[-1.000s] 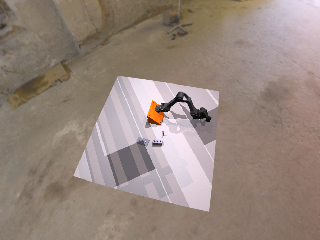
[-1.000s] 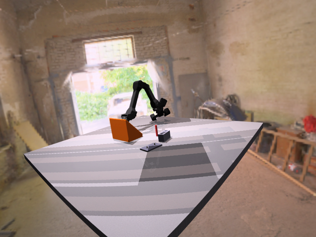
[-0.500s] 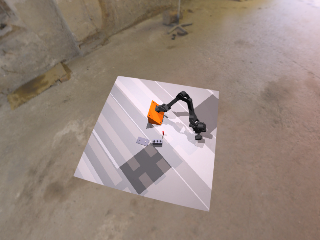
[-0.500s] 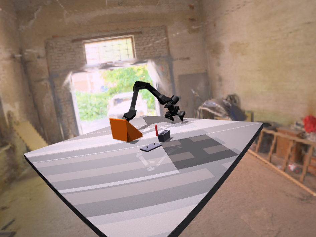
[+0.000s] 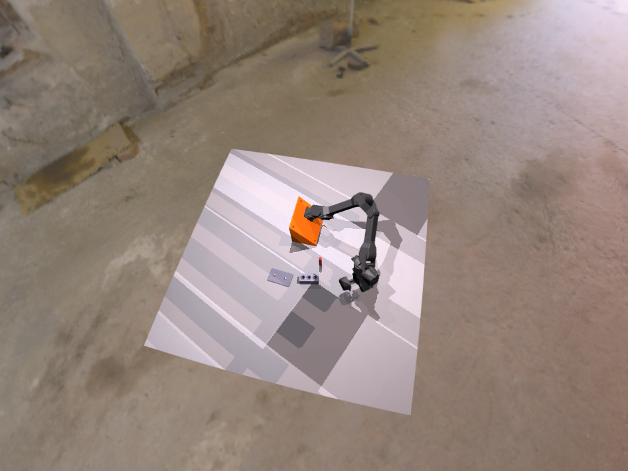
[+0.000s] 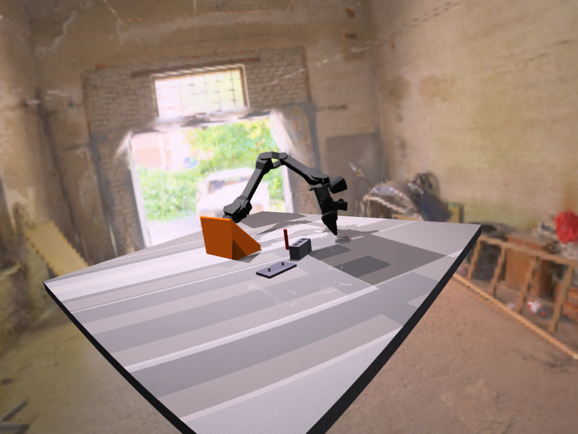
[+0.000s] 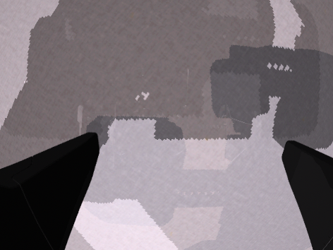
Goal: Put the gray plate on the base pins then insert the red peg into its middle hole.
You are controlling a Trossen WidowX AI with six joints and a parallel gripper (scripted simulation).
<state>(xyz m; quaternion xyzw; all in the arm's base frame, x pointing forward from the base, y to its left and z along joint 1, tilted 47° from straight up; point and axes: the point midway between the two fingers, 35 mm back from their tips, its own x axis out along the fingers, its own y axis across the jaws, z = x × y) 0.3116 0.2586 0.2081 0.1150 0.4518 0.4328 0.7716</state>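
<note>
Now: the gray plate 10 mm ahead of my gripper tip, 250 mm to the right of it and 20 mm above it. Round my gripper tip: red peg 90 mm behind, 220 mm to the right, 30 mm above; base 30 mm ahead, 400 mm to the right, 10 mm below.
</note>
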